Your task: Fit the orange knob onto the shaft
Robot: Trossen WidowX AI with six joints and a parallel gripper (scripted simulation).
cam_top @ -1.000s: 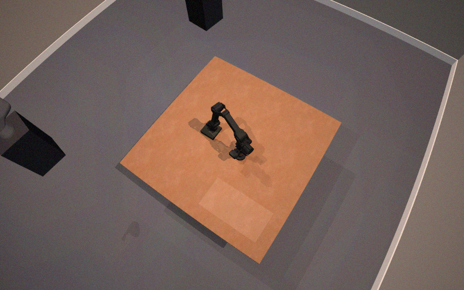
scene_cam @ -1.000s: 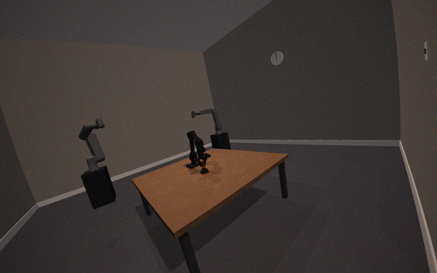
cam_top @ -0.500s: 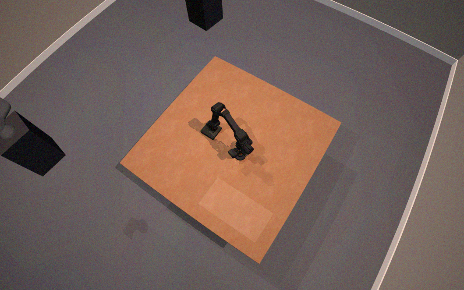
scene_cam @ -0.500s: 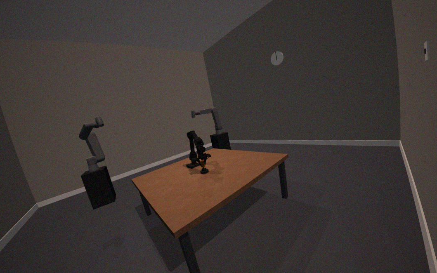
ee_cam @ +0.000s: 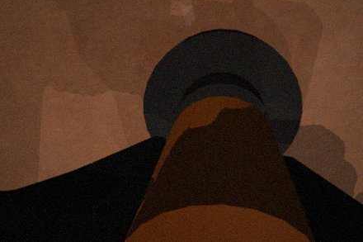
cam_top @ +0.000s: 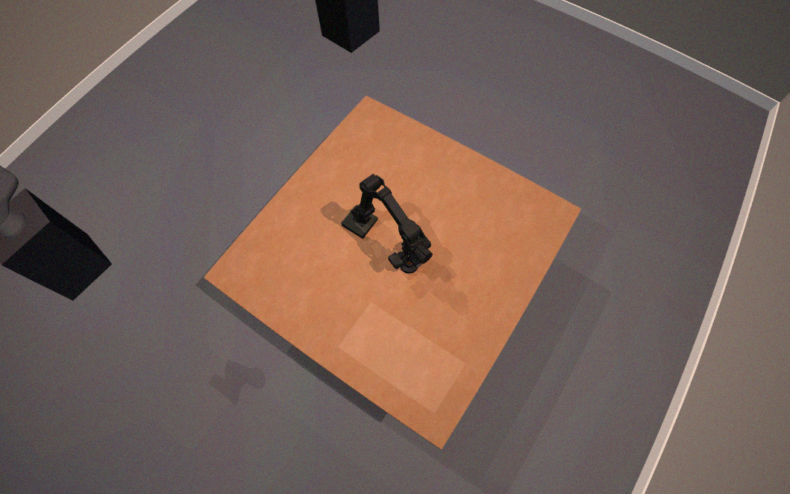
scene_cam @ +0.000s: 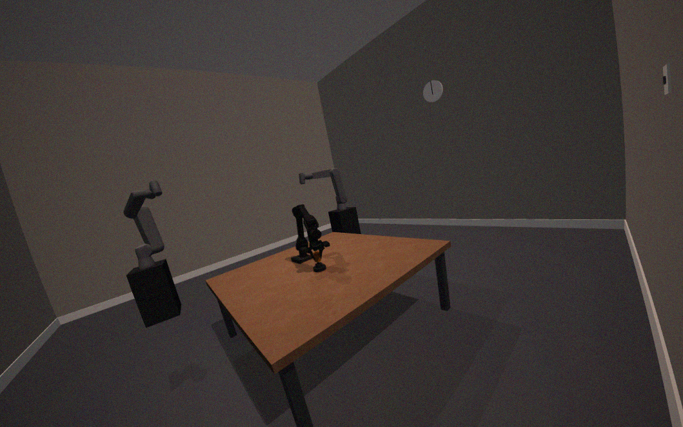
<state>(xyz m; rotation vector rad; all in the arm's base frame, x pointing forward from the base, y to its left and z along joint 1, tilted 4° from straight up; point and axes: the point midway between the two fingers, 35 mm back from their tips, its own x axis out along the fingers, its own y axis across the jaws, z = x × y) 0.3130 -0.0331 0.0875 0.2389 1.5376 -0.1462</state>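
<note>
Now: gripper tip 2 cm below the orange knob. Also, from my gripper tip: pedestal 4 cm below.
</note>
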